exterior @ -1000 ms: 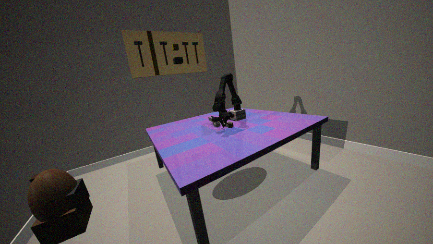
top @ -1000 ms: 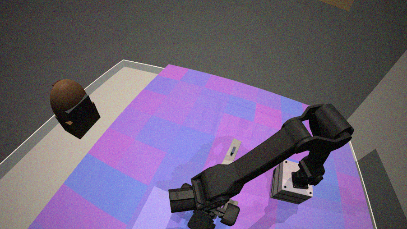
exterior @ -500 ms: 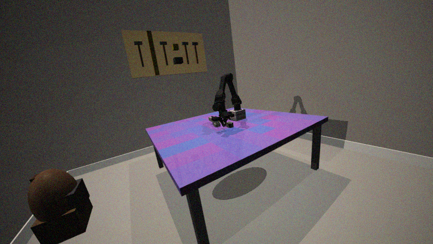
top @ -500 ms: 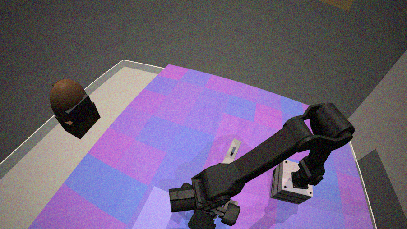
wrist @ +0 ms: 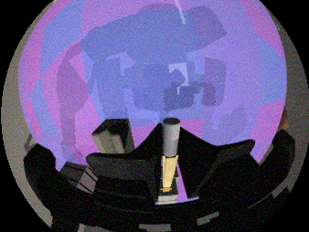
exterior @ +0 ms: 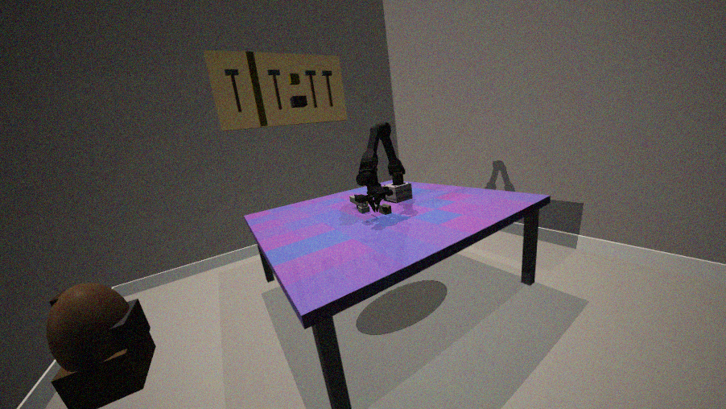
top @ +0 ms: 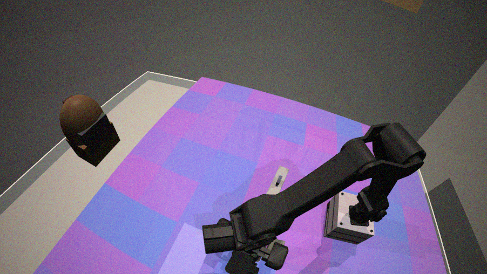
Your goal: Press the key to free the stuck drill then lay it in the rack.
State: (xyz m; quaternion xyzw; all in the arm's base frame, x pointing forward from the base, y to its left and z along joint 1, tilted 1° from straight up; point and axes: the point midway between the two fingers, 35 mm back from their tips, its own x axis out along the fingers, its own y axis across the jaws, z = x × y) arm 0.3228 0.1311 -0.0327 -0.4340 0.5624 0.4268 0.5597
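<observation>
Right now my gripper tip is 40 mm to the left of the drill, 30 mm below it and 10 mm past it. Round my gripper tip: long grey block (200 mm to the right, 50 mm behind, 20 mm above); grooved grey rack (80 mm behind, 20 mm to the right, 10 mm below); dark key (230 mm to the right, 60 mm behind, 20 mm above).
</observation>
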